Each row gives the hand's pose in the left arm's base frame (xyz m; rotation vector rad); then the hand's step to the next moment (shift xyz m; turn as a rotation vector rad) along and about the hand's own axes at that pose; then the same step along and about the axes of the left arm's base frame.
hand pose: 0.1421 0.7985 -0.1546 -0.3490 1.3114 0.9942
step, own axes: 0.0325 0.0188 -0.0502 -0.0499 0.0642 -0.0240
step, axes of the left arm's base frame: -0.0485 -0.0122 -0.0378 -0.0614 -0.0014 0.0584
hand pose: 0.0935 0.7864 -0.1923 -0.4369 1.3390 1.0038
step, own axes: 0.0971 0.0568 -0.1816 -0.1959 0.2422 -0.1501
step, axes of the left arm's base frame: -0.1616 -0.0757 -0.1175 -0.2664 -0.0536 0.2138
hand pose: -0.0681 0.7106 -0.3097 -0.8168 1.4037 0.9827
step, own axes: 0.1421 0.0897 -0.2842 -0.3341 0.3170 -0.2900
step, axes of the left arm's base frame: -0.2079 -0.2137 -0.1418 -0.3807 -0.1610 0.3541
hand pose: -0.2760 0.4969 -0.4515 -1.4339 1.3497 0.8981
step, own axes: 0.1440 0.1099 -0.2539 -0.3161 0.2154 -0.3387
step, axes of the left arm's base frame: -0.1130 -0.2799 -0.0783 -0.2823 -0.2176 0.3660
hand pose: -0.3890 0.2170 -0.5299 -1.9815 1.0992 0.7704
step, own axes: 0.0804 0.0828 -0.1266 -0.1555 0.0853 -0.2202
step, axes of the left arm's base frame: -0.0172 -0.1695 -0.0176 -0.1127 -0.1434 0.2160
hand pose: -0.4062 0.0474 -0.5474 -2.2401 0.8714 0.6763
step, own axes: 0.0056 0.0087 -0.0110 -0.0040 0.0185 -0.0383
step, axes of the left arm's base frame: -0.0002 -0.0151 0.0005 -0.0073 -0.0363 0.0213
